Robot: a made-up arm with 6 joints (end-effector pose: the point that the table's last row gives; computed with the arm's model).
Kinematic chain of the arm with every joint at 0, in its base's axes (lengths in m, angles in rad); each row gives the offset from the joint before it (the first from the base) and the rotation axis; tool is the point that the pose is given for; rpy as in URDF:
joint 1: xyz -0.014 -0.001 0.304 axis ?
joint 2: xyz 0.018 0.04 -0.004 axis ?
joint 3: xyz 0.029 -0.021 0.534 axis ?
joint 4: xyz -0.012 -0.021 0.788 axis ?
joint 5: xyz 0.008 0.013 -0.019 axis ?
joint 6: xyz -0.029 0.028 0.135 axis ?
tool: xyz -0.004 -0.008 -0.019 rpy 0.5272 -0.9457 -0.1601
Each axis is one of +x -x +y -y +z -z.
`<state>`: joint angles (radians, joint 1 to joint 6).
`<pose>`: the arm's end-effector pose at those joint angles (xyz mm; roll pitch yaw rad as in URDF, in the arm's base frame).
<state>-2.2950 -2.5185 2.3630 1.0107 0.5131 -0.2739</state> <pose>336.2 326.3 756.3 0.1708 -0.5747 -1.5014</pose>
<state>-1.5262 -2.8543 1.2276 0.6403 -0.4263 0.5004</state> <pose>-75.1 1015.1 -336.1 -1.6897 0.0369 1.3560</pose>
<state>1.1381 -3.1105 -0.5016 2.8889 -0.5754 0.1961</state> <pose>162.7 253.4 -1016.4 -2.8515 1.0472 1.1220</pose>
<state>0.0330 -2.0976 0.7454 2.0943 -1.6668 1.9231</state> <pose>-1186.8 -153.2 222.6 0.4298 0.1384 -1.3725</pose>
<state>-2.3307 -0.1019 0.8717 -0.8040 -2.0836 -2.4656</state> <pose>-258.1 -386.6 1347.2 1.6184 0.2412 0.6779</pose>
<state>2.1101 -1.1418 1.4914 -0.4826 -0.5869 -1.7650</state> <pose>35.5 -237.9 1365.9 1.0674 -0.9332 -0.6901</pose>
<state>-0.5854 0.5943 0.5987 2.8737 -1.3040 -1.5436</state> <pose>846.7 -661.9 928.2 2.4244 0.9457 0.0490</pose>
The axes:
joint 1: +z
joint 2: +y
joint 3: +y
joint 4: +z
joint 5: +y
joint 6: +z

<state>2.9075 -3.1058 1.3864 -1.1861 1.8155 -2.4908</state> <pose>792.1 -88.4 -265.5 -0.3737 -0.0406 1.0173</pose>
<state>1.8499 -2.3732 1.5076 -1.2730 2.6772 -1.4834</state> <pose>297.0 -802.2 422.2 -0.5675 0.9154 0.7058</pose>
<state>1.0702 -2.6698 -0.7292 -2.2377 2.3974 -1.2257</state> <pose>79.0 -76.8 -835.8 1.6470 -0.9908 1.0454</pose>
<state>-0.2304 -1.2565 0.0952 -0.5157 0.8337 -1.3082</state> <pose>-1236.6 287.3 904.0 0.8534 -0.4637 -2.2053</pose>
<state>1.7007 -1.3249 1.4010 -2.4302 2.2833 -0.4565</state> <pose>159.0 -499.9 1182.6 -0.7608 1.0249 -1.5556</pose>
